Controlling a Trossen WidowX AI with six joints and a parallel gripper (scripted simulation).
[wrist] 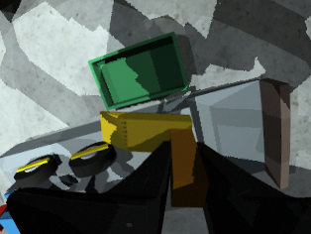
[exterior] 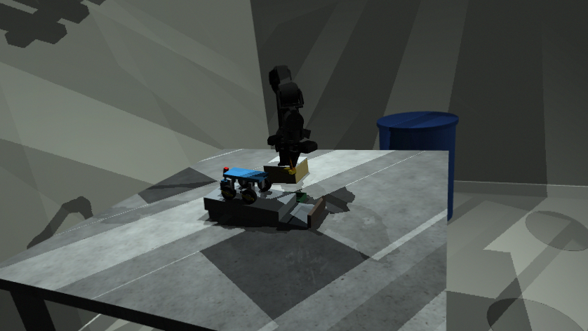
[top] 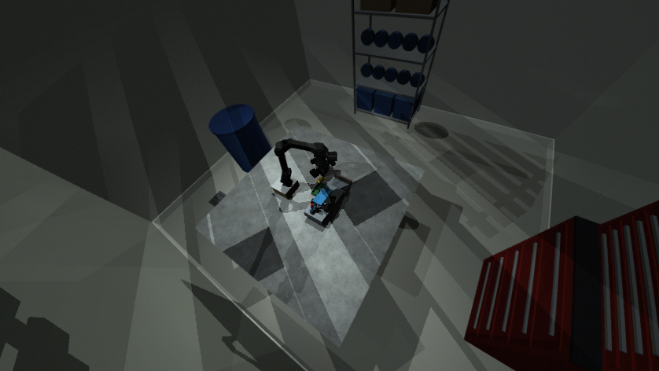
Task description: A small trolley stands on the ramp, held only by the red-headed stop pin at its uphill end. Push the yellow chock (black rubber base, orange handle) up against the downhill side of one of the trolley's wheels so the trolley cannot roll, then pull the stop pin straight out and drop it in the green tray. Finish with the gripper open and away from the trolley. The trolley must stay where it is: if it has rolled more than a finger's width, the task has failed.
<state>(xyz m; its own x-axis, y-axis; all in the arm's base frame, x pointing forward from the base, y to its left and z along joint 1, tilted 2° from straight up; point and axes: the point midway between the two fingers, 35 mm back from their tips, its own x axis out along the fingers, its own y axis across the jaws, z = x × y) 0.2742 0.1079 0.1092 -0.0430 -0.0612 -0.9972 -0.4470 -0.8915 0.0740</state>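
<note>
The red-headed stop pin lies 30 mm ahead of my gripper tip, 260 mm to the right of it and 30 mm below it. Round my gripper tip: trolley (60 mm ahead, 160 mm to the right, 40 mm below); then green tray (50 mm behind, 40 mm to the right, 160 mm below); then yellow chock (10 mm behind, 20 mm to the right, 10 mm below).
</note>
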